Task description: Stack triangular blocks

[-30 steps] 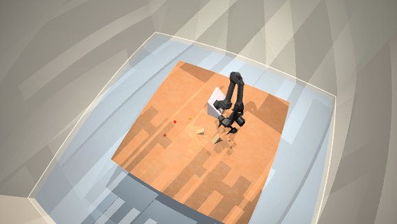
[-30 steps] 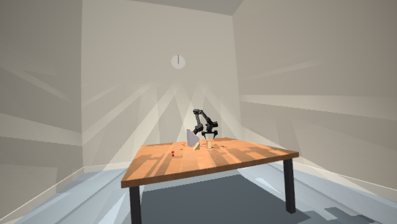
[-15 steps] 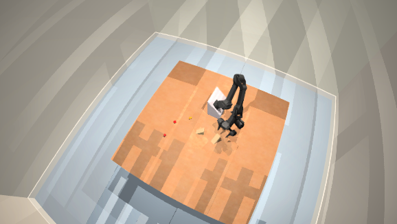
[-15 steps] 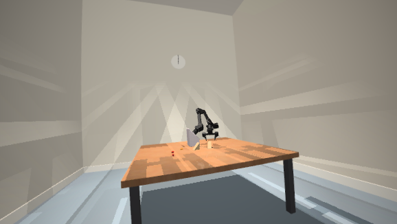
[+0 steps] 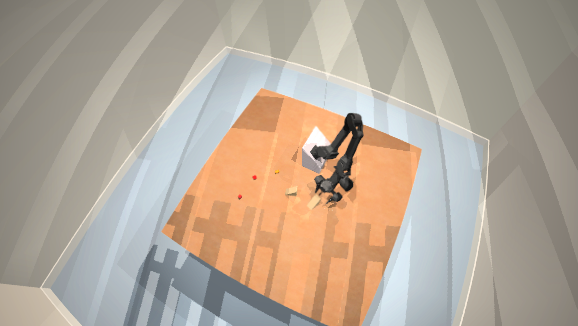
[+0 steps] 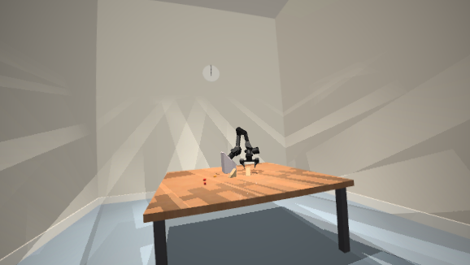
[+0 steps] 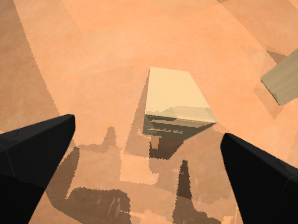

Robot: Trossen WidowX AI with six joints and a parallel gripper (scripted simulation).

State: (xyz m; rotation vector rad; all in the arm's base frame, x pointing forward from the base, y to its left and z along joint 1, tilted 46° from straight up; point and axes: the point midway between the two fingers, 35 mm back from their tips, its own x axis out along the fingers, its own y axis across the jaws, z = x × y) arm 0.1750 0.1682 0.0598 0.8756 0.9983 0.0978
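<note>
Now: gripper tip 2 cm short of the pale wooden triangular block, 2 cm to the left of it and 4 cm above it.
</note>
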